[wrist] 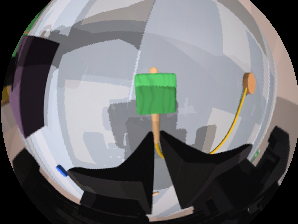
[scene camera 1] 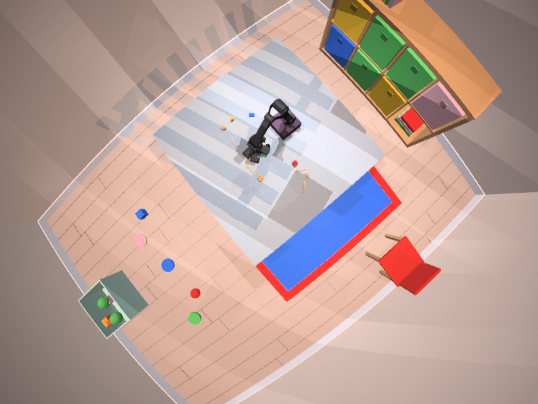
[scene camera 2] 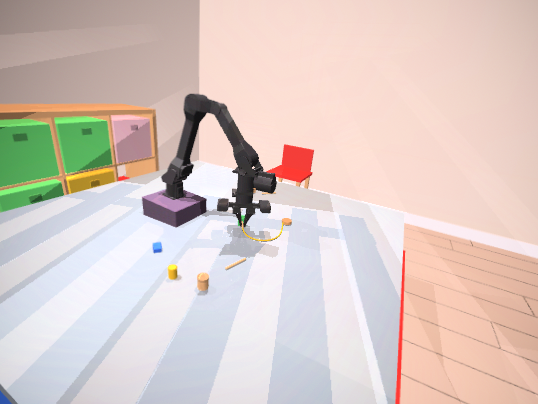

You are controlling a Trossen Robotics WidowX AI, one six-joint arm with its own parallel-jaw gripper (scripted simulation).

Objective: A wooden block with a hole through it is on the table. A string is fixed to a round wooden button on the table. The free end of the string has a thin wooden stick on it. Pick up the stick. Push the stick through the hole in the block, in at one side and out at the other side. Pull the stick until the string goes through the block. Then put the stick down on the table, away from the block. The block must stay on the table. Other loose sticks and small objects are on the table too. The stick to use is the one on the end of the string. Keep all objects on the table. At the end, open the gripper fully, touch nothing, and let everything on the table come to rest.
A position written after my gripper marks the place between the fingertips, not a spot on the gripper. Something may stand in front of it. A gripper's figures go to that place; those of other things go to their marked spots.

Labels:
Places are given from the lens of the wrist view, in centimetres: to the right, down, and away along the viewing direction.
my gripper (wrist: 156, 134): 1, 3, 9
green block (wrist: 155, 92): 0, -1, 6

